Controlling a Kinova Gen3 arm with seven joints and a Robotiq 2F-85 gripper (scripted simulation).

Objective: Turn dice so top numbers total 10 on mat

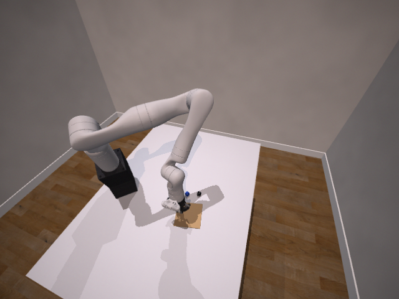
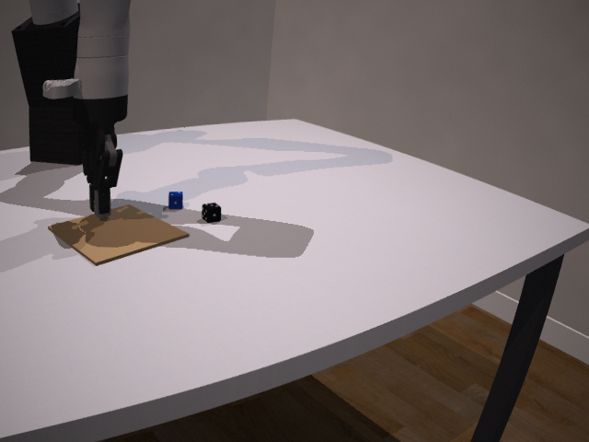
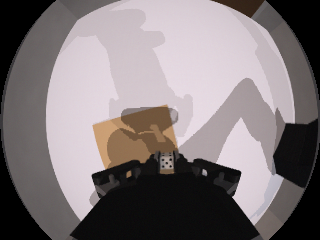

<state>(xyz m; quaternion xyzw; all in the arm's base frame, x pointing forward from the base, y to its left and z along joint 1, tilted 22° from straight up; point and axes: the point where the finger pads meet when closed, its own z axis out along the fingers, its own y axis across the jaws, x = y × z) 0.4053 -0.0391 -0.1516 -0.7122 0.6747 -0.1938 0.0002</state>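
Now: hand 10 mm above the white die. The rest, counted from my hand: blue die (120 mm to the left, 20 mm below); then tan mat (50 mm ahead, 30 mm below); then black die (60 mm ahead, 140 mm to the left, 20 mm below).
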